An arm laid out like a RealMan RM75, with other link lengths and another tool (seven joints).
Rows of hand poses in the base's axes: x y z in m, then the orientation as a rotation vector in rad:
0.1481, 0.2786, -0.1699, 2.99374, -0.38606, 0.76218
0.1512, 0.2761, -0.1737, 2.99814, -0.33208, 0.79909
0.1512, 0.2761, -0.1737, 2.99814, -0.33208, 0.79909
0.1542, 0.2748, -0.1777, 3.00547, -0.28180, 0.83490
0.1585, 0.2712, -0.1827, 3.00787, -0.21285, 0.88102
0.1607, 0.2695, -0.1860, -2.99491, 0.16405, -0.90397
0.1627, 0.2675, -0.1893, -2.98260, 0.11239, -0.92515
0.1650, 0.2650, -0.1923, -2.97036, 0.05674, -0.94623
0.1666, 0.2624, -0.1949, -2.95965, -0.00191, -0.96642
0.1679, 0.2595, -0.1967, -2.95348, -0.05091, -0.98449
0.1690, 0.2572, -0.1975, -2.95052, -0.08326, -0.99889
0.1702, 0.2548, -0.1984, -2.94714, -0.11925, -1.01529
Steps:
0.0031, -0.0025, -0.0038, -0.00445, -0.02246, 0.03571
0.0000, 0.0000, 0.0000, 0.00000, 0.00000, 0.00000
0.0030, -0.0013, -0.0040, 0.00033, -0.02165, 0.03450
0.0043, -0.0036, -0.0050, -0.00527, -0.02841, 0.04493
0.0022, -0.0017, -0.0033, -0.00105, -0.01696, 0.03181
0.0020, -0.0020, -0.0033, -0.00273, -0.01579, 0.03340
0.0023, -0.0025, -0.0030, -0.00448, -0.01578, 0.03570
0.0016, -0.0026, -0.0026, -0.00732, -0.01497, 0.03697
0.0013, -0.0029, -0.0018, -0.00991, -0.01271, 0.02969
0.0011, -0.0023, -0.0008, -0.00871, -0.00970, 0.01882
0.0012, -0.0024, -0.0009, -0.01016, -0.01103, 0.02073

